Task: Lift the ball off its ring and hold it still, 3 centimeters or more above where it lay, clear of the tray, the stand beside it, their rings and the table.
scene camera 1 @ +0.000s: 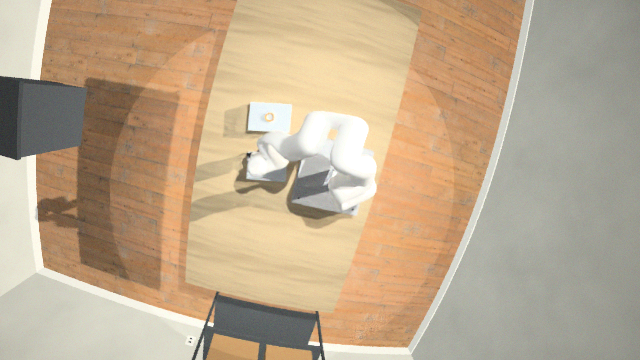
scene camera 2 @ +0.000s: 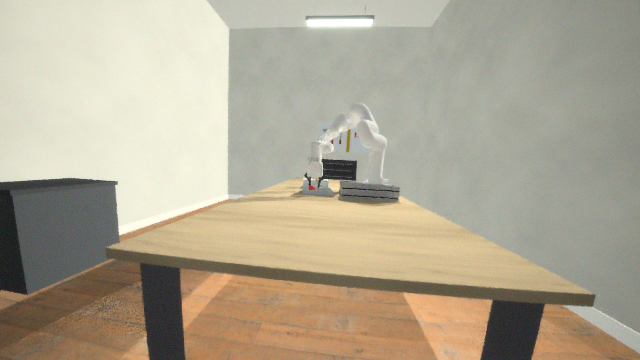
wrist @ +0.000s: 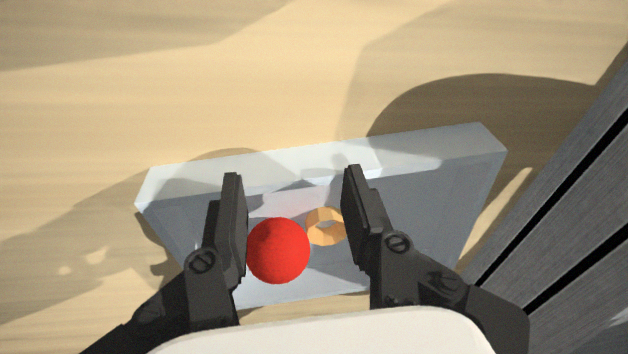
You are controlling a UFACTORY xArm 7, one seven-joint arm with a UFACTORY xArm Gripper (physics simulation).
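Where they show: gripper, fingertip midpoint: point(wrist: 294, 188); arm's base, link origin: point(scene camera 2: 373, 183).
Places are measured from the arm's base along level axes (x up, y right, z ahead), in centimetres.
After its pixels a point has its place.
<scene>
The red ball point(scene camera 2: 312, 188) @(x -4.8, y -14.9, z 36.8 cm) point(wrist: 278, 250) @(x -4.2, y -11.7, z 38.1 cm) is beside the orange ring point(wrist: 325, 238) @(x -6.7, y -13.4, z 34.3 cm), over the pale grey tray point(scene camera 1: 267, 177) @(x -7.5, y -17.4, z 32.1 cm) point(scene camera 2: 324, 192) @(x -6.2, y -17.0, z 28.4 cm) point(wrist: 440, 142) @(x -6.5, y -4.1, z 30.6 cm). Whether it rests on the tray's floor is hard to tell. My gripper point(scene camera 2: 314, 186) @(x -5.0, y -7.3, z 38.1 cm) point(wrist: 294, 188) @(x -5.0, y -7.3, z 38.1 cm) is open and low at the tray, with a finger on each side of the ball. In the wrist view the ball appears right against the left finger, with a wide gap to the right finger. The ring shows in that gap, close to the right finger. In scene camera 1 the arm hides the ball and this ring.
The pale blue stand point(scene camera 1: 257, 110) @(x -1.3, y 10.3, z 49.2 cm) is next to the tray, with its own orange ring point(scene camera 1: 273, 117) @(x -0.3, y 10.4, z 41.1 cm) on top. The arm's grey slatted base point(scene camera 1: 325, 202) @(x 1.1, y -14.9, z 3.0 cm) point(scene camera 2: 370, 192) @(x -3.4, y -18.2, z 1.6 cm) point(wrist: 575, 240) @(x -3.2, y -7.3, z 20.3 cm) is on the tray's other side. All are on the wooden table point(scene camera 1: 320, 60) @(x -7.8, y 44.5, z 33.7 cm) point(scene camera 2: 320, 240) @(x -7.9, y -77.1, z 13.8 cm).
</scene>
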